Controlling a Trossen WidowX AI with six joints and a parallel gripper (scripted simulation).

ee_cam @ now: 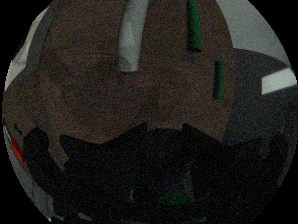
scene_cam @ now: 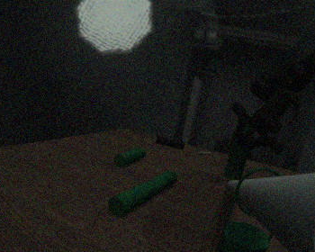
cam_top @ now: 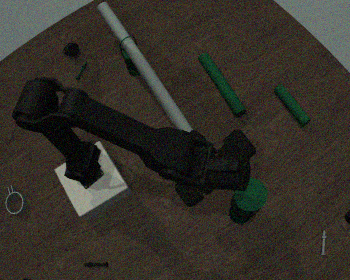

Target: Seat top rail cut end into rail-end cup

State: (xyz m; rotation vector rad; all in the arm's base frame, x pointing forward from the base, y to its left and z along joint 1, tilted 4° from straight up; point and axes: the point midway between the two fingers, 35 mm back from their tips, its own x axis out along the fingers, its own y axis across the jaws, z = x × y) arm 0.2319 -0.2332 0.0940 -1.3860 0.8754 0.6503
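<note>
Now: gripper tip 2 cm past the dark rail-end cup, 2 cm to the left of it and 3 cm below it. Also, from my gripper tip: white pin 6 cm ahead, 32 cm to the right, 10 cm below; green loop cap 5 cm ahead, 43 cm to the left; dark tube 22 cm ahead, 34 cm to the right, 9 cm below.
</note>
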